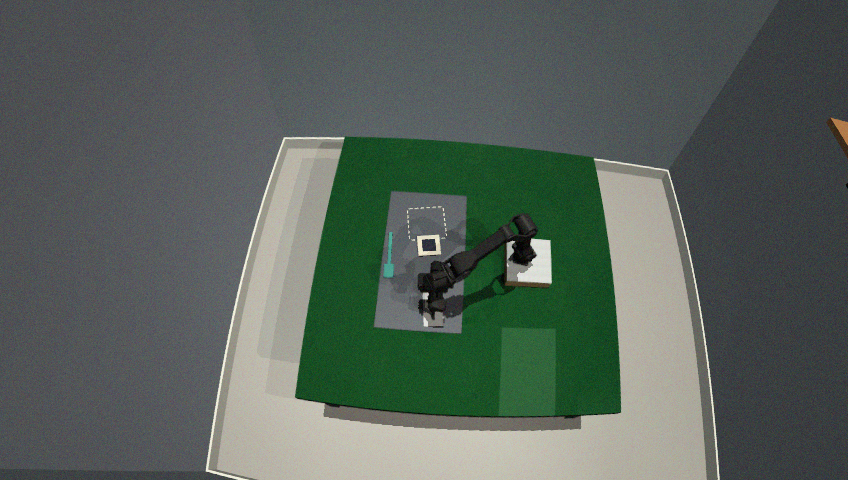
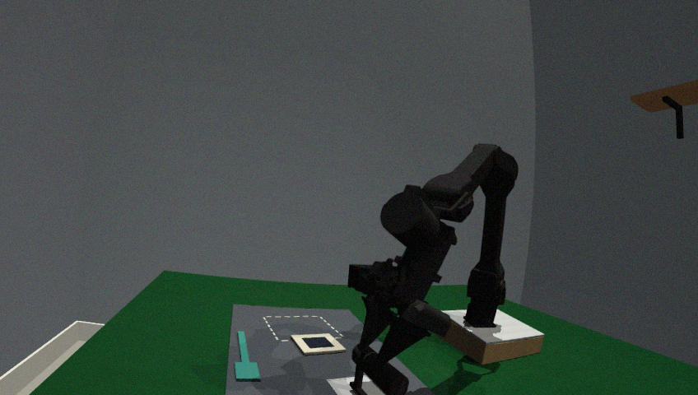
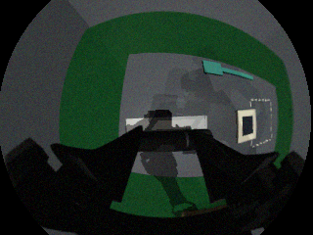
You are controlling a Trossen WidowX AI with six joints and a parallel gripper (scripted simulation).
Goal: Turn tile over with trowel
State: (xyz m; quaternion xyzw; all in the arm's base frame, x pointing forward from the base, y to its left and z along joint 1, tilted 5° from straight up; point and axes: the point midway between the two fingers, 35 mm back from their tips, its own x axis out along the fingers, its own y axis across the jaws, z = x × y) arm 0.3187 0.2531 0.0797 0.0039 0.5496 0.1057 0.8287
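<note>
The grey mat lies 19 cm to the right of my gripper tip, 12 cm below it and 6 cm ahead of it. Round my gripper tip: teal trowel: 20 cm ahead, 15 cm to the right, 10 cm below; cream tile: 25 cm to the right, 9 cm below, 6 cm ahead.
</note>
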